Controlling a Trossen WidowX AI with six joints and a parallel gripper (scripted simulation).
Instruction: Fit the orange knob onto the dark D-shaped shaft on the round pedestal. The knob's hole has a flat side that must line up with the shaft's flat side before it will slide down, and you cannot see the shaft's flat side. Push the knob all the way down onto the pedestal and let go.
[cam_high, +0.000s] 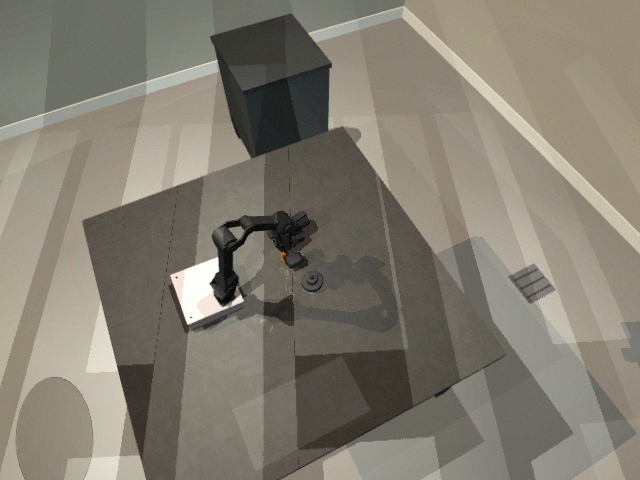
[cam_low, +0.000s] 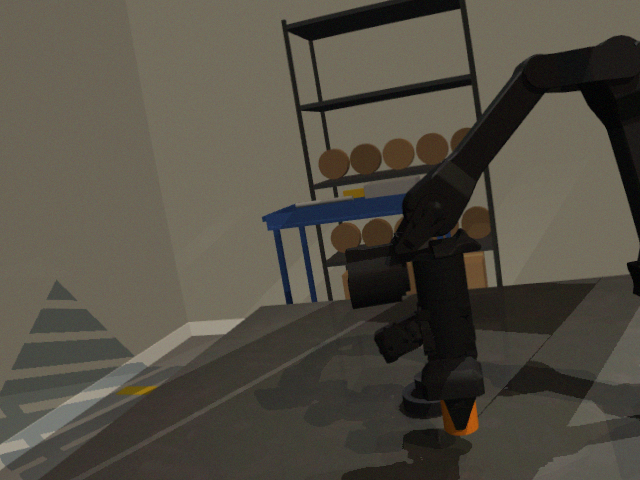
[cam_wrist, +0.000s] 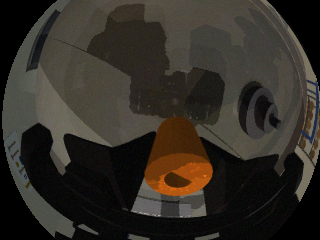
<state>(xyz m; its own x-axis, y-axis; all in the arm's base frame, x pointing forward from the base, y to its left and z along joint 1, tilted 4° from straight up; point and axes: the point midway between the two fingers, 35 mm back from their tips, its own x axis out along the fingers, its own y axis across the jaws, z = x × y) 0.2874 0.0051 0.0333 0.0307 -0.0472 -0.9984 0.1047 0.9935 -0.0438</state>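
Now: gripper tip 140 mm to the left of the round dark pedestal, 20 mm short of it and 10 mm above it. From my gripper tip the other things lie so: orange knob 20 mm above.
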